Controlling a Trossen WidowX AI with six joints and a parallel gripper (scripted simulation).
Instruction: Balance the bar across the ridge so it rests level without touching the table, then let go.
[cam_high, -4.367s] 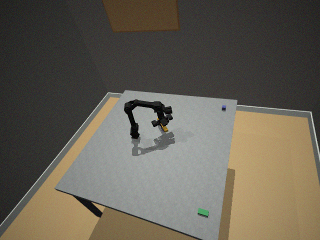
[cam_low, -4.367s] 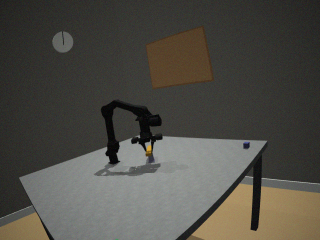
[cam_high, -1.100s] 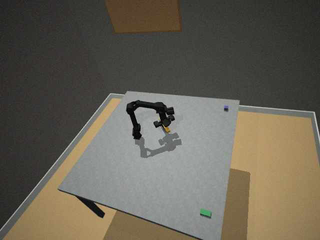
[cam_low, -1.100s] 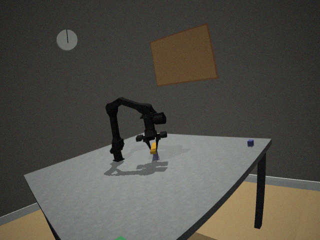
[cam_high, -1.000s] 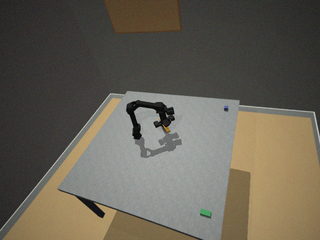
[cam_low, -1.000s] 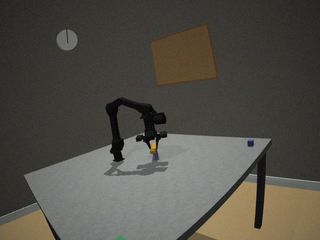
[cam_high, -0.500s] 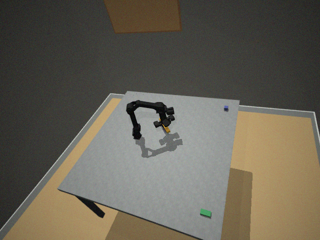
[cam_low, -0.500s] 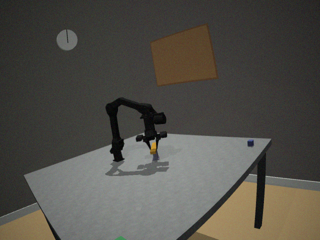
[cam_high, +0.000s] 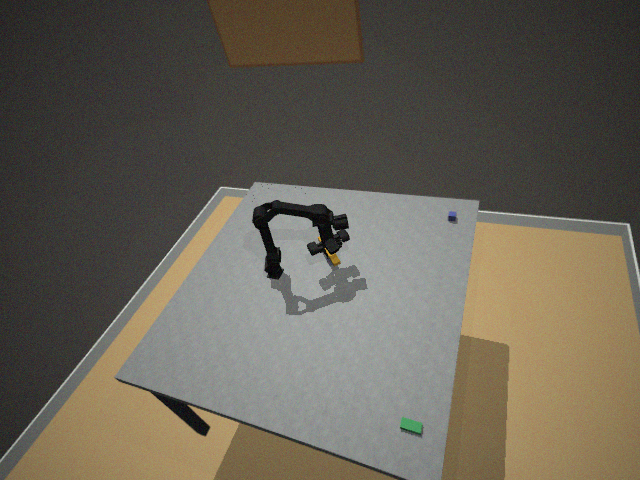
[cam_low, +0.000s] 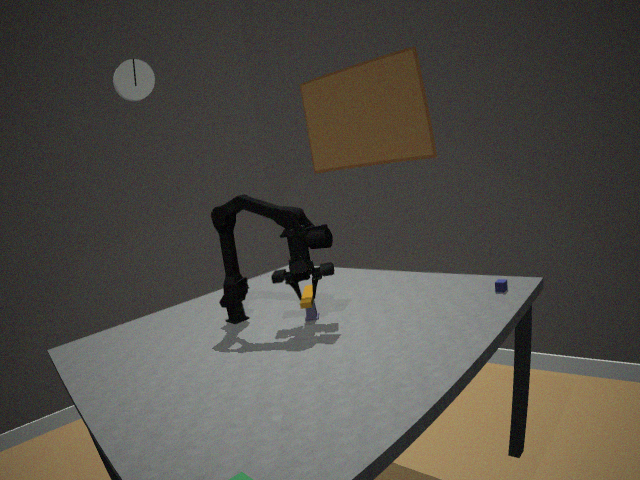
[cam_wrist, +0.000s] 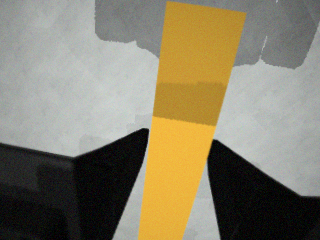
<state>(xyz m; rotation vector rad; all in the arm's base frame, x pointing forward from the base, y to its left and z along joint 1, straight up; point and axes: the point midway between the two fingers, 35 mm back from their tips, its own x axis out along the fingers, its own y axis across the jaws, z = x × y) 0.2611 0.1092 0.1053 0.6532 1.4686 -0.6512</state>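
Right now the orange bar is 20 mm to the left of my gripper tip and 20 mm behind it. Also, from my gripper tip: blue cube 480 mm ahead, 390 mm to the left, 50 mm below; flat green block 610 mm to the right, 480 mm ahead, 60 mm below.
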